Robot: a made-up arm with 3 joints. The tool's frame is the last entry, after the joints. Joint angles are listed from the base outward. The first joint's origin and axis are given. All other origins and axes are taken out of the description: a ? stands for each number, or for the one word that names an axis. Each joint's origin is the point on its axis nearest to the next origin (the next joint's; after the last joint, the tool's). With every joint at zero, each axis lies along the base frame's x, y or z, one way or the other. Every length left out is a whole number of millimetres.
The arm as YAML. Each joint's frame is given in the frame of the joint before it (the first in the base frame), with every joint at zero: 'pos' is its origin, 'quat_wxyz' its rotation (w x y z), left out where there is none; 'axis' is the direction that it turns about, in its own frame. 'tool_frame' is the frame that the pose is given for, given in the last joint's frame.
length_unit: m
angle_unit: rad
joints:
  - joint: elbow
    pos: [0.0, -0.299, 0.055]
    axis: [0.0, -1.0, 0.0]
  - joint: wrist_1
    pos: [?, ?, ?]
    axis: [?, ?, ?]
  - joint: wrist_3
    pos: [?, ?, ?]
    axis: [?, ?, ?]
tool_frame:
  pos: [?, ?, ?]
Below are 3 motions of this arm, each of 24 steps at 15 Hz.
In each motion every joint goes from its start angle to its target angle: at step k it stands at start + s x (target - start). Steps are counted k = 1, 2, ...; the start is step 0. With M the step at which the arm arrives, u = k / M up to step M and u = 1 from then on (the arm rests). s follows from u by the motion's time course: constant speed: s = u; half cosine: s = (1 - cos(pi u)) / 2; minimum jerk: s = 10 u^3 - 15 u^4 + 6 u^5.
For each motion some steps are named. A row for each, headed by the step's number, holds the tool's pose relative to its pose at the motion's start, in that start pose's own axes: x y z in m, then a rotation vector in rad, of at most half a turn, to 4 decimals.
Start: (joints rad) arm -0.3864 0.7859 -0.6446
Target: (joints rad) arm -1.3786 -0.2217 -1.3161
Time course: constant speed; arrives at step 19
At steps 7, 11, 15, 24:
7: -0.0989 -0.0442 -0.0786 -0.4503 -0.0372 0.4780
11: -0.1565 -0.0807 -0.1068 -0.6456 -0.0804 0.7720
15: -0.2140 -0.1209 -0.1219 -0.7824 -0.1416 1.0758
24: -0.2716 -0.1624 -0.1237 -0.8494 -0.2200 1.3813

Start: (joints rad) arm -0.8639 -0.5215 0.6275
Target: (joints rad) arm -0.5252 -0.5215 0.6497
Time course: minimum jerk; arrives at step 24
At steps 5, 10, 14, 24:
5: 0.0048 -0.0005 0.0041 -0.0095 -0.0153 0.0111
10: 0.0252 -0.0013 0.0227 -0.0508 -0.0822 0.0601
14: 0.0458 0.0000 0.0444 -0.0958 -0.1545 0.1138
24: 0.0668 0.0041 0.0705 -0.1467 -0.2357 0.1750

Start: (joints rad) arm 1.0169 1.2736 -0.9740
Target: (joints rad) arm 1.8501 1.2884 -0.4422
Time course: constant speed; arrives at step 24
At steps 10, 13, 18, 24:
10: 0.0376 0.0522 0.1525 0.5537 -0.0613 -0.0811
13: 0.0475 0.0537 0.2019 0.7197 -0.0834 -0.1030
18: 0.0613 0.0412 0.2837 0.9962 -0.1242 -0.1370
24: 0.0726 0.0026 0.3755 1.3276 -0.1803 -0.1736

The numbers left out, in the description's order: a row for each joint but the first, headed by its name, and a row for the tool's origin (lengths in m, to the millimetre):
wrist_1: xyz 0.042 0.0 -0.241, axis 0.0 0.0 -1.0
wrist_3: xyz 0.158 -0.042 0.0, axis 1.0 0.0 0.0
tool: xyz 0.0 0.111 -0.1

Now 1 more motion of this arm.
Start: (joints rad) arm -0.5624 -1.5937 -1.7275
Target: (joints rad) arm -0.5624 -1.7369 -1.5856
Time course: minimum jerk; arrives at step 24
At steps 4, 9, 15, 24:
4: 0.0008 0.0004 0.0014 0.0050 -0.0050 -0.0008
9: 0.0060 0.0028 0.0107 0.0390 -0.0390 -0.0054
15: 0.0145 0.0070 0.0289 0.1028 -0.1033 -0.0109
24: 0.0189 0.0093 0.0404 0.1417 -0.1428 -0.0123

